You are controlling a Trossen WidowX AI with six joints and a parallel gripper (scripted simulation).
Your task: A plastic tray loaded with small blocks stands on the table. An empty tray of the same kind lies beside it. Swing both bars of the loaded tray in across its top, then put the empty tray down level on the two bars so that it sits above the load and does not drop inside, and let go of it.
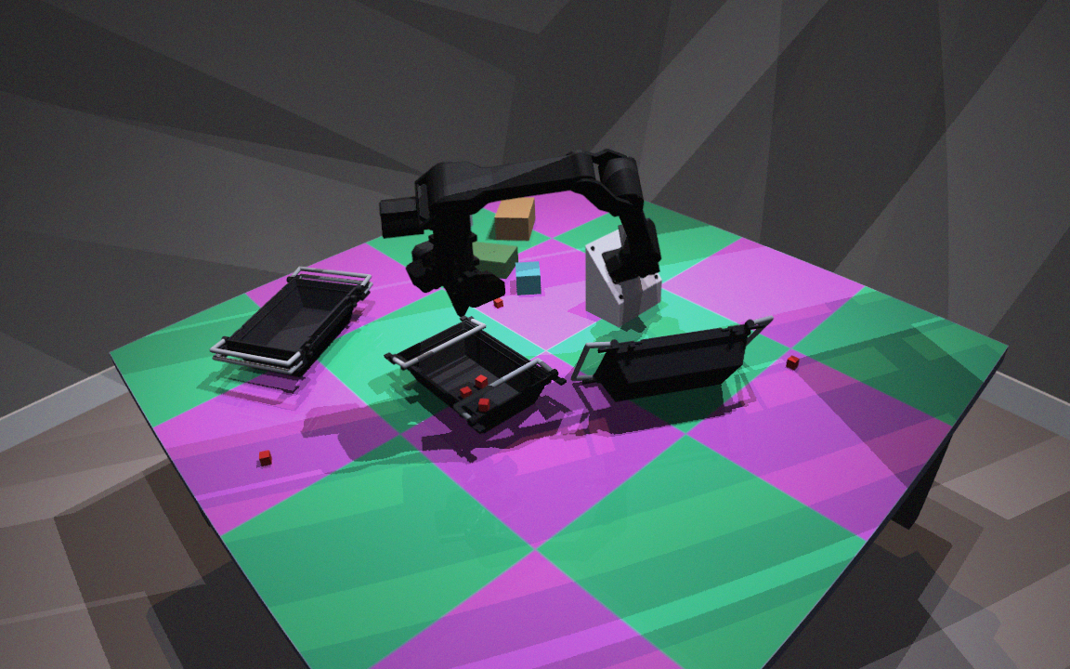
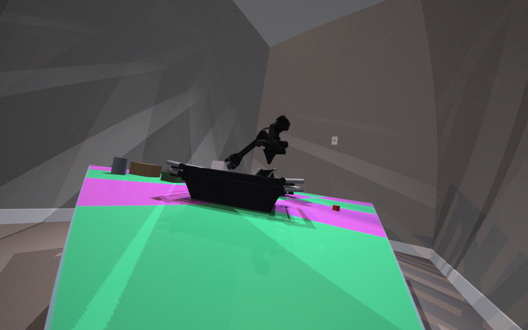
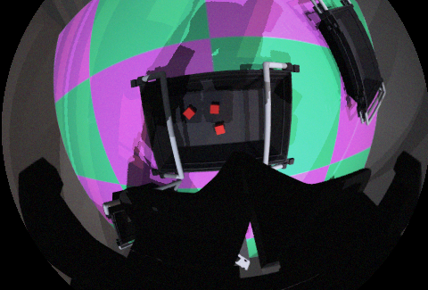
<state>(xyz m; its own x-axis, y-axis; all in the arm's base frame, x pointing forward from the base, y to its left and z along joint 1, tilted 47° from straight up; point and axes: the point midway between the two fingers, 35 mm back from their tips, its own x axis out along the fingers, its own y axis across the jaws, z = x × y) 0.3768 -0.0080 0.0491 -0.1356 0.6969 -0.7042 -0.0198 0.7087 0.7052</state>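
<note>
My gripper tip is 26 cm past the black tray, 21 cm to the right of it and 8 cm above it. The rest, counted from my gripper tip: teal cube: 28 cm behind, 21 cm to the right, 13 cm below; then tan box: 42 cm behind, 46 cm to the right, 12 cm below; then olive block: 26 cm behind, 35 cm to the right, 13 cm below.
</note>
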